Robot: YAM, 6 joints.
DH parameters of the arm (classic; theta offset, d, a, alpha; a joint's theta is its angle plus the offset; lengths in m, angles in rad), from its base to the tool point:
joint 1: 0 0.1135 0.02 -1.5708
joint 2: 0 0 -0.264 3.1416
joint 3: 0.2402 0 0.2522 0
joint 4: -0.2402 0 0.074 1.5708
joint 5: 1.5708 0 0 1.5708
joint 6: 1.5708 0.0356 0 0
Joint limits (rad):
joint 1: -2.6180..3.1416
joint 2: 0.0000..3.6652
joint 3: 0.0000..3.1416
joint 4: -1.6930..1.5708
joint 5: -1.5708..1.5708
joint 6: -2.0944..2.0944
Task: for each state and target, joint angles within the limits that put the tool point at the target. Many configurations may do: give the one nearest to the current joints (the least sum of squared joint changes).
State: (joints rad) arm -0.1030 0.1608 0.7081 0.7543 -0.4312 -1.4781
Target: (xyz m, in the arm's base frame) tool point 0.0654 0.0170 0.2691
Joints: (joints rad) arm -0.0194 0.0000 0.0698 0.7818 -0.5389 -1.4781
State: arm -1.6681 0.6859 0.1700 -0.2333 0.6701 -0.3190
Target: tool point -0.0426 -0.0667 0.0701
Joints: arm -1.8408 0.8287 0.0000 -0.4990 0.7121 -0.3190
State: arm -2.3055 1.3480 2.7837 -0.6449 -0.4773 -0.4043
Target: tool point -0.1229 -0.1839 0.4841
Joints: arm -2.2329 1.3310 1.8732 -1.1881 -0.4701 -0.4043
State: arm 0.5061 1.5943 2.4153 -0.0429 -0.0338 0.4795
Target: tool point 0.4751 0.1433 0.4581
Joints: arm 0.2917 2.1197 2.3013 -0.0338 -0.0172 0.4795
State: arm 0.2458 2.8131 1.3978 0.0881 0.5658 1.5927
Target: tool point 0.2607 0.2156 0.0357
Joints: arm 0.7494 2.1294 0.9646 -0.1531 0.5877 1.5927
